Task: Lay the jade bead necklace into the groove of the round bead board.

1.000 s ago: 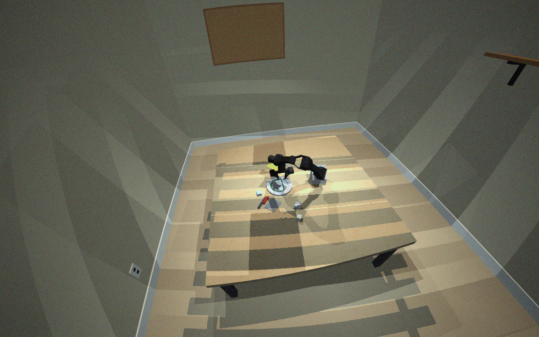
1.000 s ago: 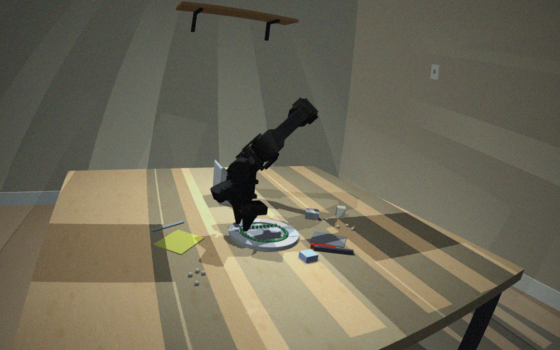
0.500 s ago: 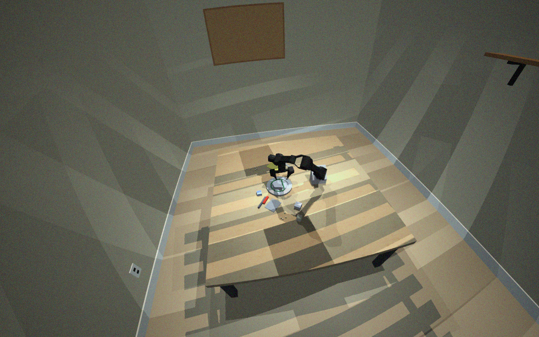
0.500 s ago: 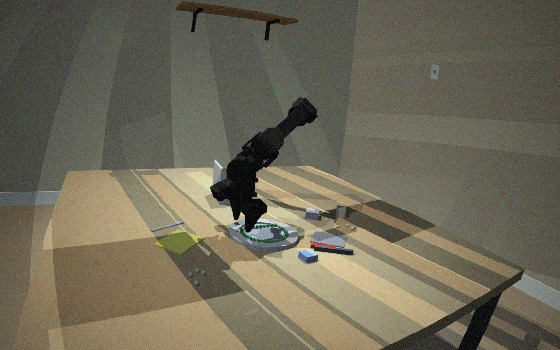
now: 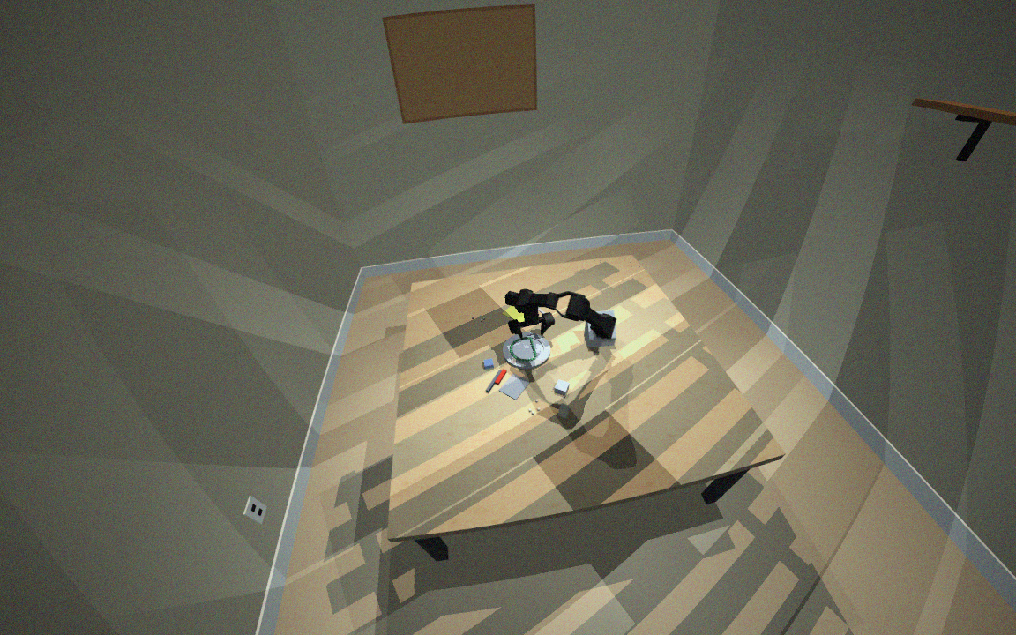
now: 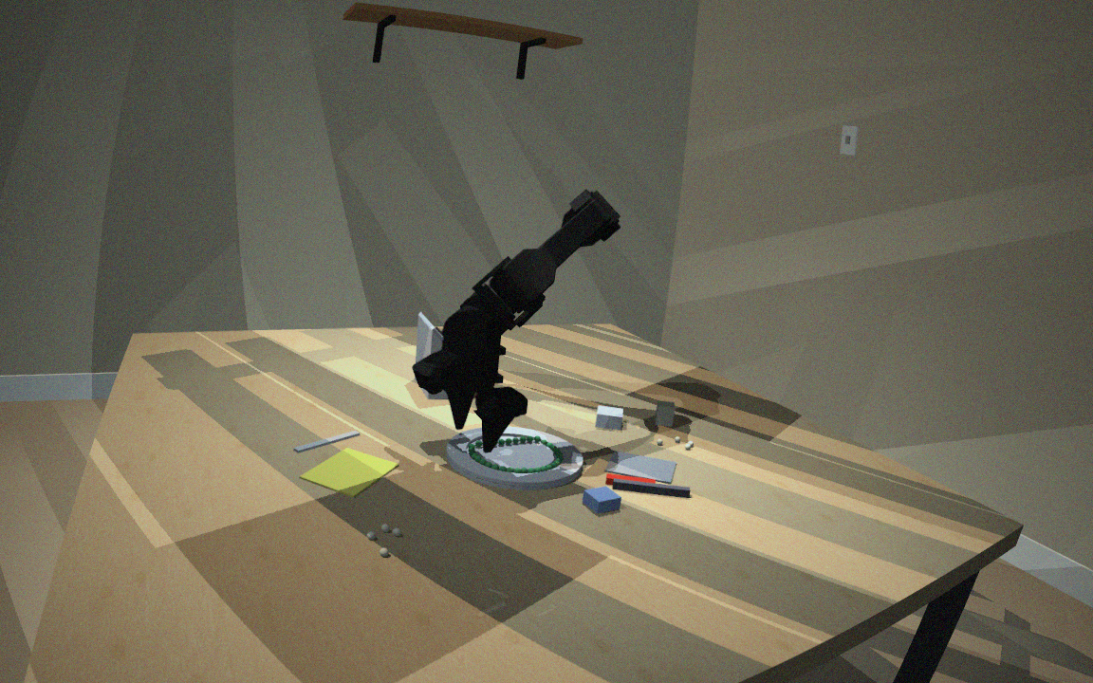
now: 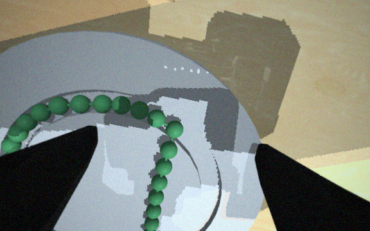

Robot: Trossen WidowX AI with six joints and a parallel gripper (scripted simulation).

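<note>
Now: the round grey bead board 50 mm to the left of my gripper tip, 40 mm ahead of it and 10 mm below it. The rest, counted from my gripper tip: grey rod (200 mm to the right, 90 mm behind, 20 mm below); yellow sheet (200 mm to the right, 20 mm below, 10 mm ahead); blue block (210 mm ahead, 80 mm to the left, 10 mm below).
</note>
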